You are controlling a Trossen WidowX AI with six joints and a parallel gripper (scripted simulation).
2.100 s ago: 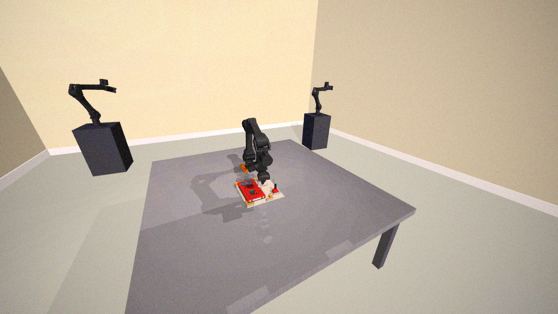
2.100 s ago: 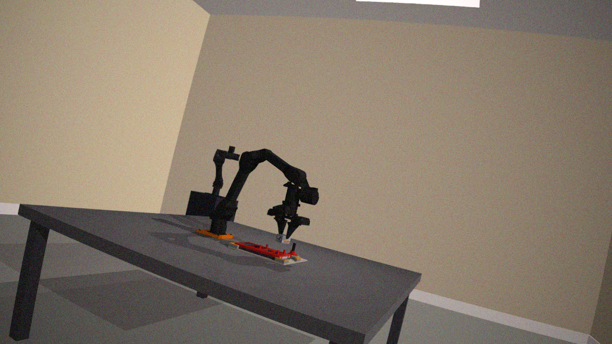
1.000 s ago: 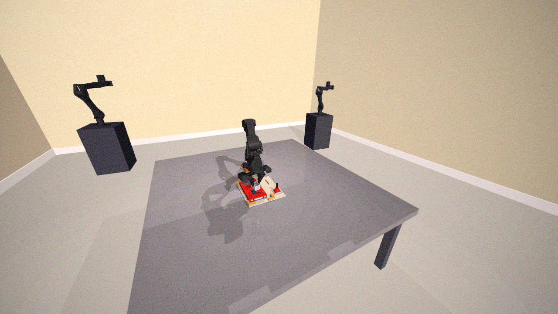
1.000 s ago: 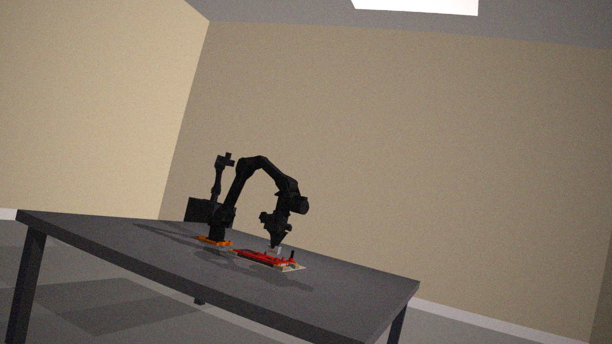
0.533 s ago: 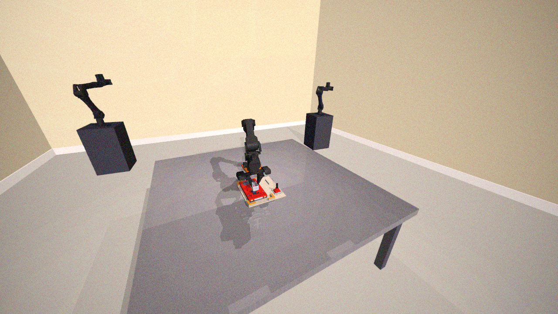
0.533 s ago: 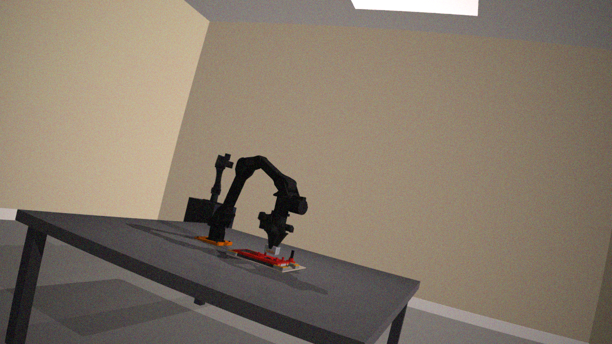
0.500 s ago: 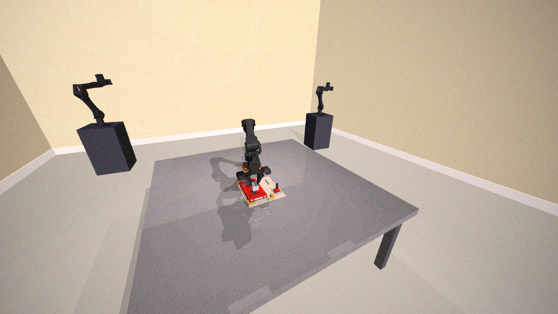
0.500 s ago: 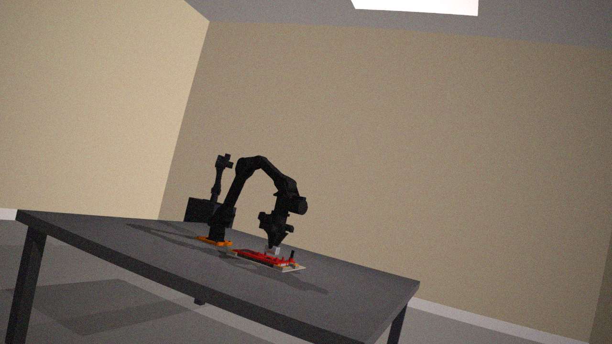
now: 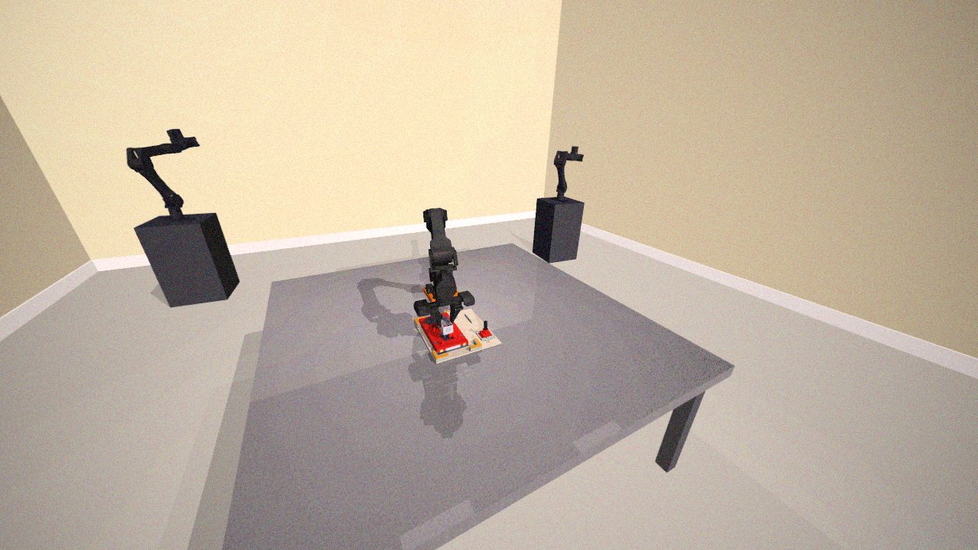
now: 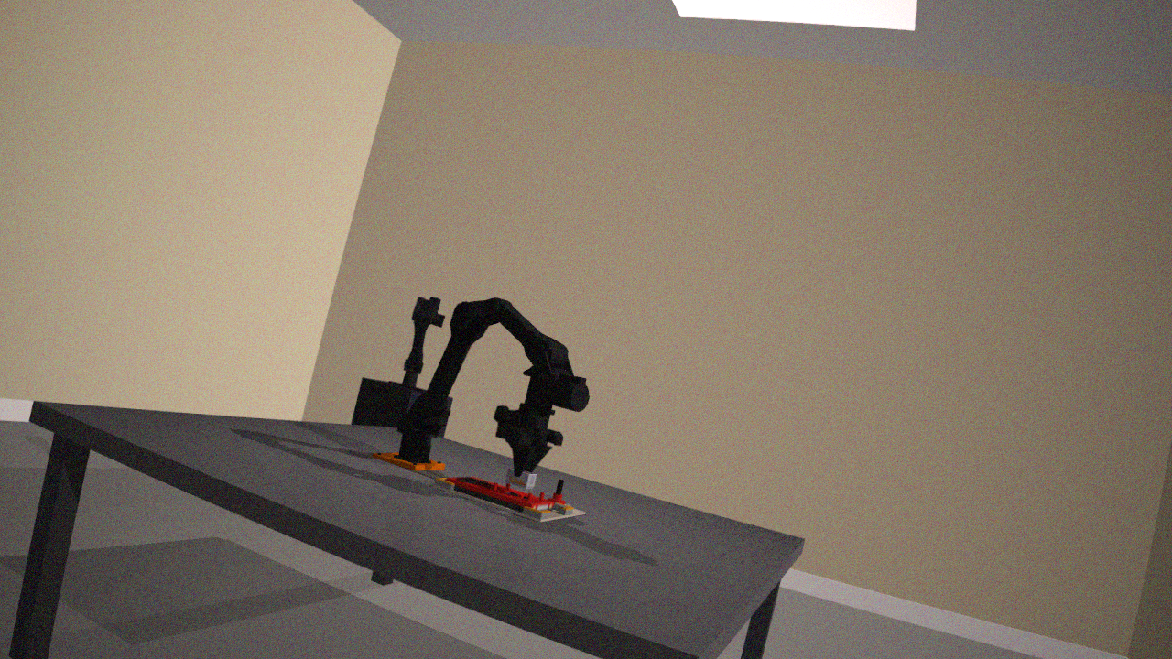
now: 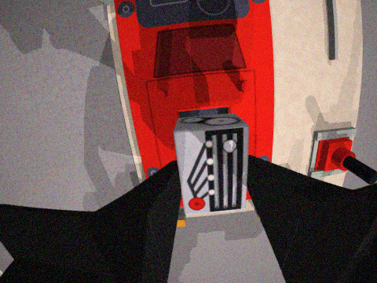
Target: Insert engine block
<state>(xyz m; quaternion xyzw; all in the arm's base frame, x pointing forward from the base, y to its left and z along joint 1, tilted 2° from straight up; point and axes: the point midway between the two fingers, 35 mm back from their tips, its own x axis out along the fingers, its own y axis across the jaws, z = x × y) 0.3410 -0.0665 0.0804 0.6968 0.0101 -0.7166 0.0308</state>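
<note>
Right now my gripper tip is 10 mm above the engine block.
</note>
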